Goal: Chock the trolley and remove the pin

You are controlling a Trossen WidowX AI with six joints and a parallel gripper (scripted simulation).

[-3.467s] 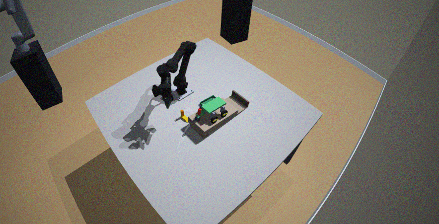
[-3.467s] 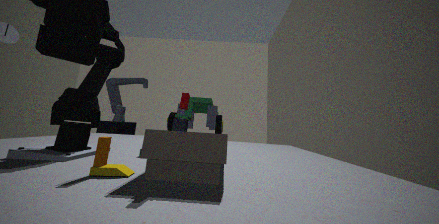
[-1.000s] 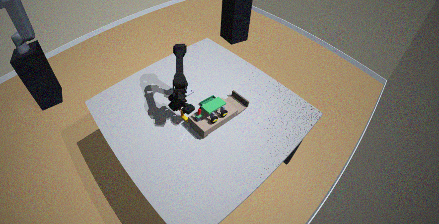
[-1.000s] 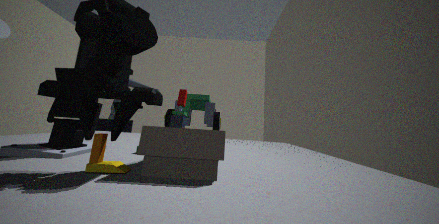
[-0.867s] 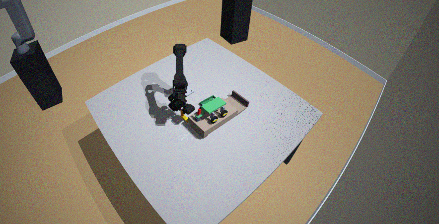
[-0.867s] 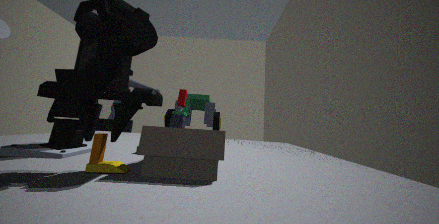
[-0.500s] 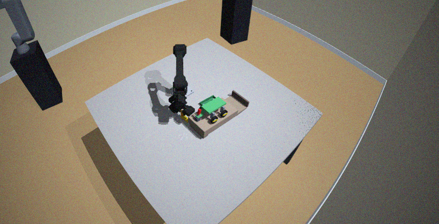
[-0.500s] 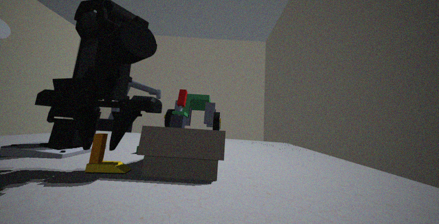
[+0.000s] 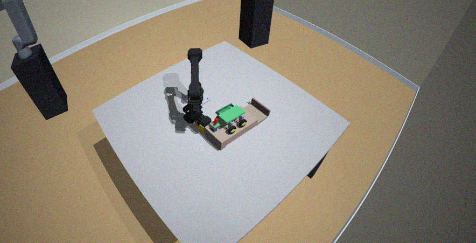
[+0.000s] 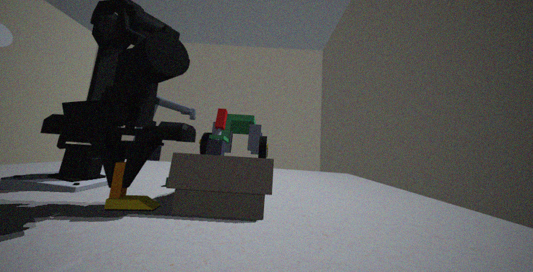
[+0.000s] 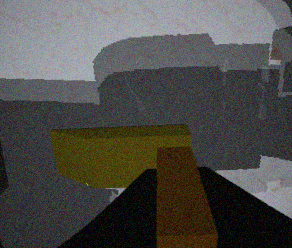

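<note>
Right now my gripper tip is 120 mm short of the stop pin, 50 mm to the right of it and 100 mm below it. Also, from my gripper tip: yellow chock 20 mm ahead, 10 mm to the left, 10 mm below; brown ramp 120 mm ahead, 160 mm to the left, 20 mm above; green-decked trolley 120 mm ahead, 150 mm to the left, 80 mm above.
</note>
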